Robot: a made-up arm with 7 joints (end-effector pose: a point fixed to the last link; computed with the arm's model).
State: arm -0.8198 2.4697 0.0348 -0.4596 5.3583 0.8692 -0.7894
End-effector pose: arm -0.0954 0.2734 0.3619 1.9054 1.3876 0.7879
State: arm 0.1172 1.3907 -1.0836 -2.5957 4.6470 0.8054 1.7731
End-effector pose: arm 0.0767 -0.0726 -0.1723 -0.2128 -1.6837 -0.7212
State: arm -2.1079 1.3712 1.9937 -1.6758 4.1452 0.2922 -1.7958
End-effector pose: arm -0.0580 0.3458 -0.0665 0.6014 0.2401 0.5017
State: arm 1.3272 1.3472 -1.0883 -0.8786 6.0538 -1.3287 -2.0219
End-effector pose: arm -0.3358 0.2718 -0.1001 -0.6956 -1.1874 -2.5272
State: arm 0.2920 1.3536 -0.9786 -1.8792 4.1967 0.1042 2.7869
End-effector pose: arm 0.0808 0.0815 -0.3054 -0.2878 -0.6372 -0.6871
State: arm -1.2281 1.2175 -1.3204 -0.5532 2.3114 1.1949 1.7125
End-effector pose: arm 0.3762 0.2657 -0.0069 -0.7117 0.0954 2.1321
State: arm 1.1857 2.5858 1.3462 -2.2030 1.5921 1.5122 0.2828
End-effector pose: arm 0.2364 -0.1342 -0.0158 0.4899 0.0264 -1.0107
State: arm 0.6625 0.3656 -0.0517 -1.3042 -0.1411 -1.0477 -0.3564
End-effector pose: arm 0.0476 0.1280 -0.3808 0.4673 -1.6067 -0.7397
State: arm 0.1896 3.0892 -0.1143 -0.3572 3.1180 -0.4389 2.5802
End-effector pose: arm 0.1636 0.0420 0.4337 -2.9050 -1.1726 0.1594
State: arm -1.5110 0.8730 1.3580 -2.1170 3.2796 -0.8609 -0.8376
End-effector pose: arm -0.0806 0.2299 0.1520 1.9654 1.0954 -0.3150
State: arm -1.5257 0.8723 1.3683 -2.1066 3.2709 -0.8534 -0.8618
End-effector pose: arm -0.0800 0.2340 0.1494 1.9417 1.0979 -0.3254
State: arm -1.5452 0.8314 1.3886 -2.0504 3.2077 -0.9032 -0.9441
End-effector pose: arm -0.0602 0.2516 0.1487 1.9002 1.0861 -0.5419
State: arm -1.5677 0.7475 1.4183 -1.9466 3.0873 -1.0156 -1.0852
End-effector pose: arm -0.0151 0.2777 0.1491 1.8517 1.0519 -0.9791
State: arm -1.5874 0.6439 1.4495 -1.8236 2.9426 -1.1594 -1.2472
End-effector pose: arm 0.0472 0.2968 0.1479 1.8087 0.9920 -1.5167
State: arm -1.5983 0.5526 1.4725 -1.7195 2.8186 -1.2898 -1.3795
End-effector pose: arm 0.1052 0.3015 0.1448 1.7728 0.9152 -1.9860
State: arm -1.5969 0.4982 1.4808 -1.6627 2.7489 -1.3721 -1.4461
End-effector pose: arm 0.1393 0.2987 0.1419 1.7445 0.8510 -2.2599
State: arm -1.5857 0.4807 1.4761 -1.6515 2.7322 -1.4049 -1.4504
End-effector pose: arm 0.1485 0.2965 0.1411 1.7288 0.8198 -2.3404
